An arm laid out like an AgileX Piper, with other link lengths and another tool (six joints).
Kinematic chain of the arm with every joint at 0, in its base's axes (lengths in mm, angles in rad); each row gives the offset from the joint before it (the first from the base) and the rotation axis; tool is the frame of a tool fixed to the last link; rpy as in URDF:
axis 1: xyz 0 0 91.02 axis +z
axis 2: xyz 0 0 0 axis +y
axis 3: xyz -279.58 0 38.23 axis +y
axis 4: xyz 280.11 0 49.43 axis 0.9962 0 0.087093
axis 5: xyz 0 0 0 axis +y
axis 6: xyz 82.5 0 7.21 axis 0.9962 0 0.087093
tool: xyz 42.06 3 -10.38 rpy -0.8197 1.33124 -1.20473
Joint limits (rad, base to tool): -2.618..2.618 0..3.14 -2.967..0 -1.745..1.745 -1.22..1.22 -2.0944..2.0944
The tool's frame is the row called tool.
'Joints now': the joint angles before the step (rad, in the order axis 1, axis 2, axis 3, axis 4, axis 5, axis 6). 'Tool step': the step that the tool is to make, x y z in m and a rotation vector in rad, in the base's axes. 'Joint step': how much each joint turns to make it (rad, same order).
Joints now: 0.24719 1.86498 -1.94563 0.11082 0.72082 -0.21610
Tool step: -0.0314 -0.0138 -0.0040 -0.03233 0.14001 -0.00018
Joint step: -0.01596 -0.08320 0.08216 0.00330 0.14551 0.00154
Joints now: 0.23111 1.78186 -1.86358 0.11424 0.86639 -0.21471
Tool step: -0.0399 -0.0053 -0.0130 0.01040 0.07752 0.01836
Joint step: -0.00033 -0.13694 0.20185 0.04149 0.01008 -0.01762
